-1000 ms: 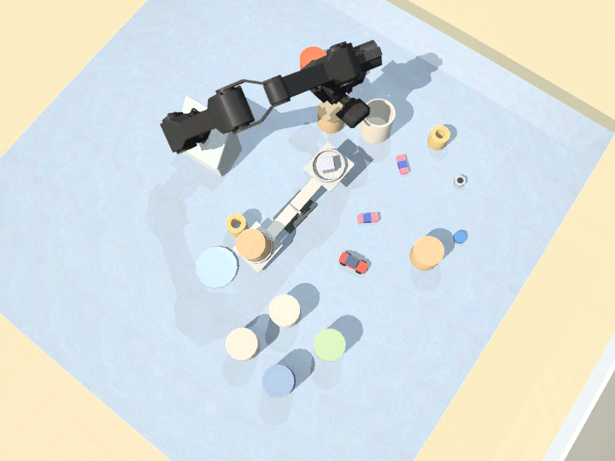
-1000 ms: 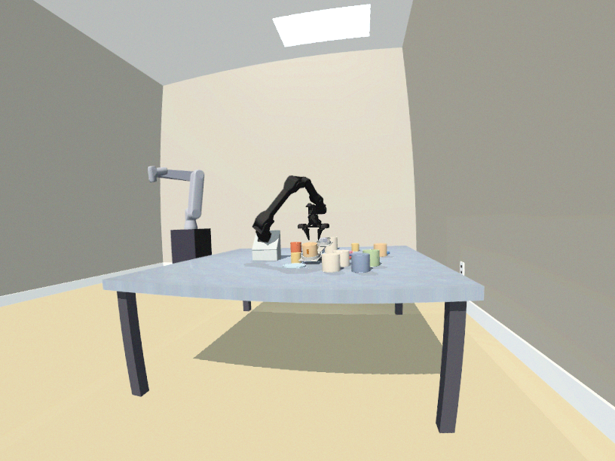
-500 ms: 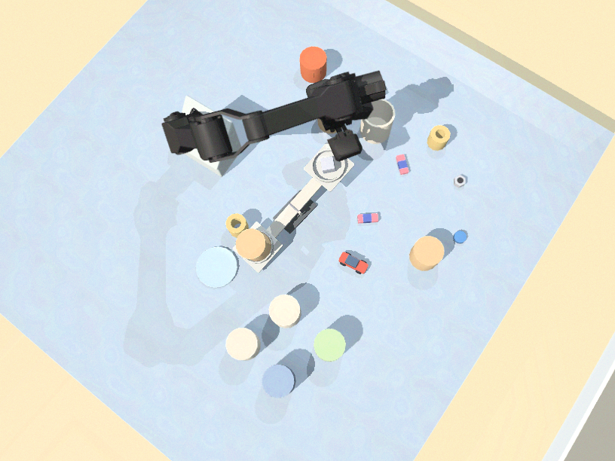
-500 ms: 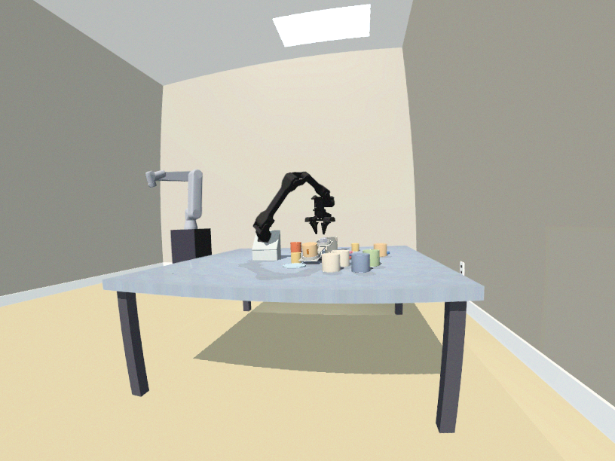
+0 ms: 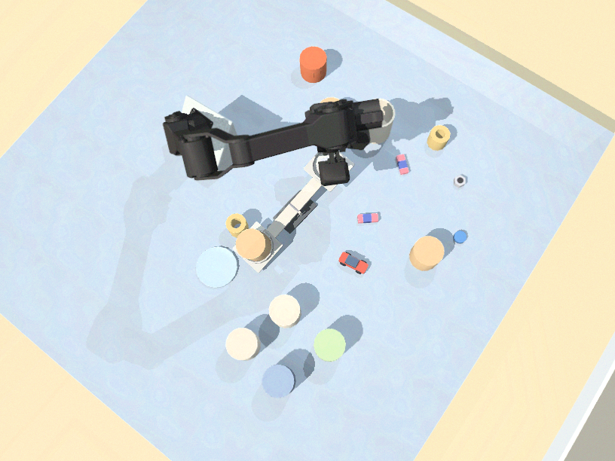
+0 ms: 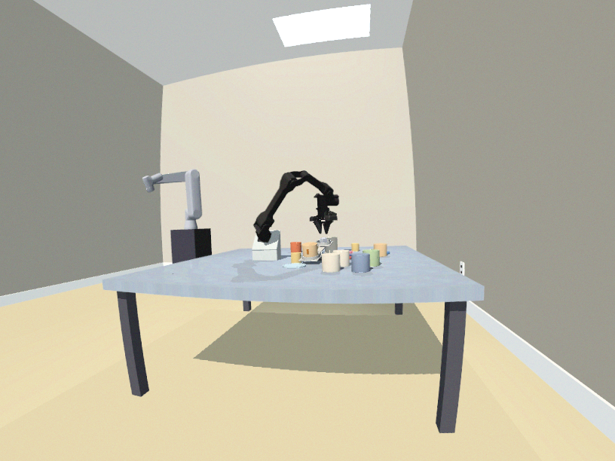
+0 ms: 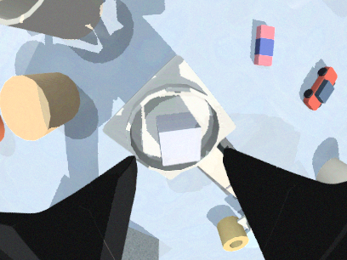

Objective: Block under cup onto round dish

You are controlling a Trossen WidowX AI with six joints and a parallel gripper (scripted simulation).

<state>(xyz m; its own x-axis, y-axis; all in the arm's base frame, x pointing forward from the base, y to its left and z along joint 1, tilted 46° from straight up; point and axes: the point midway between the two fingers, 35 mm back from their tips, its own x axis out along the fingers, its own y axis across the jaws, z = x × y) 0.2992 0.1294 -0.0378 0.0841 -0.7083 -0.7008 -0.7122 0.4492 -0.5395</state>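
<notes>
My gripper tip is now 40 mm above the grey-white block. Round my gripper tip: orange cylinder: 210 mm behind, 210 mm to the left, 90 mm below; tan cup: 30 mm behind, 280 mm to the right, 60 mm below; red car: 180 mm ahead, 140 mm to the right, 110 mm below.
</notes>
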